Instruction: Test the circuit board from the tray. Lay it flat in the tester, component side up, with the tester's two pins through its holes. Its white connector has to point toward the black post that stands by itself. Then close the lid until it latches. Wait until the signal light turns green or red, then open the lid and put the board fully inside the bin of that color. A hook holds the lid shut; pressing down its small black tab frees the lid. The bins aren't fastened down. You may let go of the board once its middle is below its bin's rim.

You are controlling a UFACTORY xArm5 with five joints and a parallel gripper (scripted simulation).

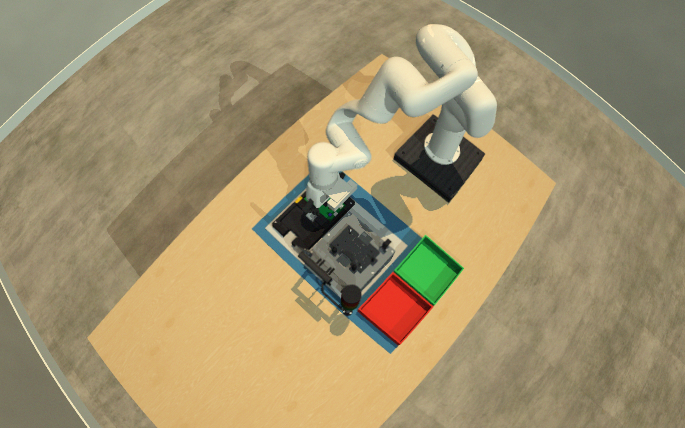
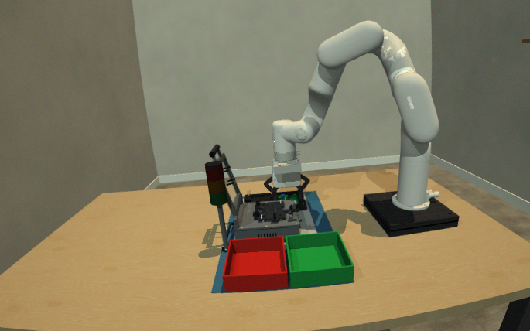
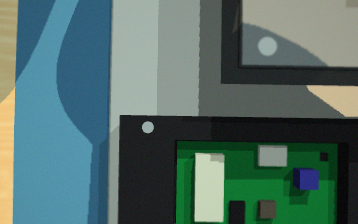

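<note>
Now: the green circuit board right at my hand. Also, from my hand: green bin: 37 cm to the left, 5 cm behind, 1 cm below; tester lid: 18 cm ahead, 17 cm to the left, 16 cm above; red bin: 37 cm to the left, 10 cm ahead, 1 cm below.
</note>
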